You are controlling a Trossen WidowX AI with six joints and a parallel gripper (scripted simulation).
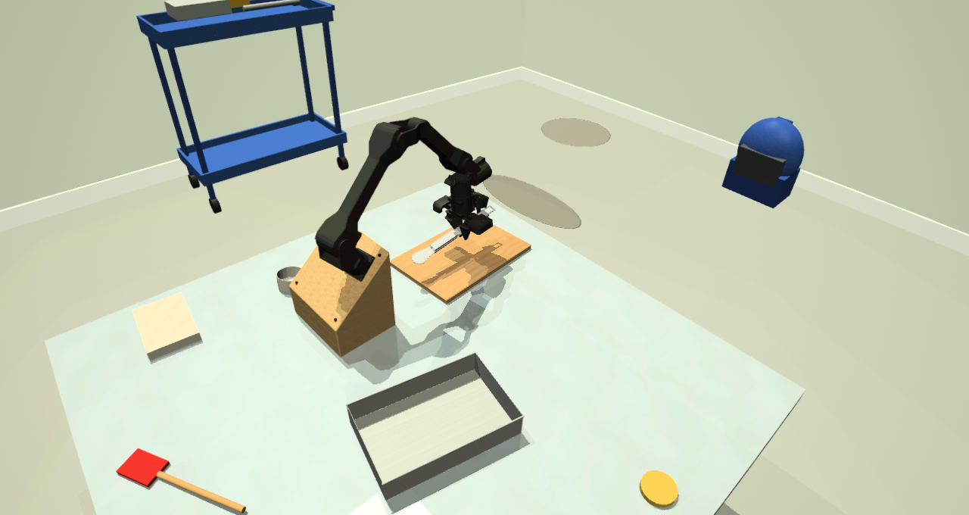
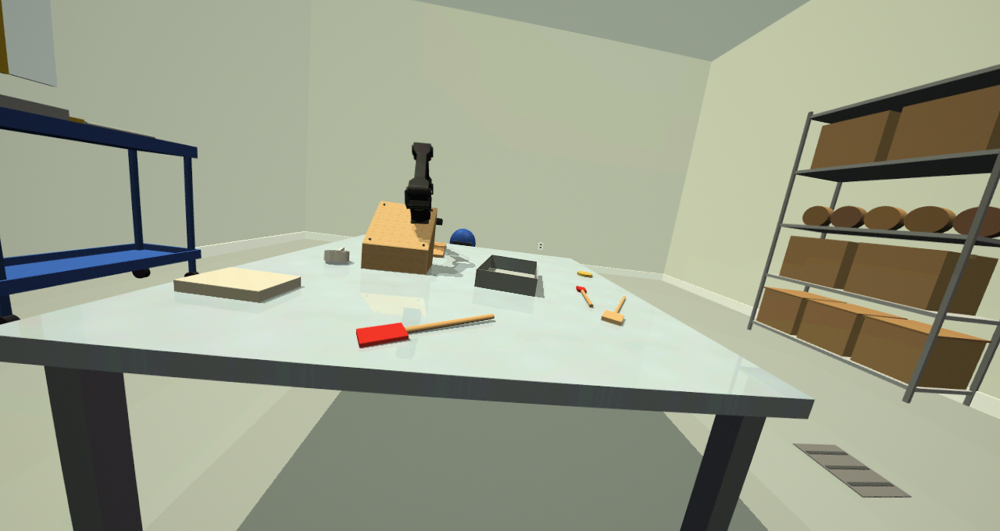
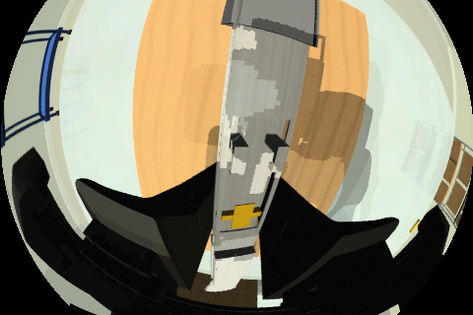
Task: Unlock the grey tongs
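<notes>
The wooden board lies 6 cm below my gripper tip. The rest, counted from my gripper tip: pale slab: 73 cm to the right, 34 cm behind, 5 cm below; then grey roasting tin: 48 cm to the right, 36 cm ahead, 4 cm below; then yellow lock piece: 4 cm above.
</notes>
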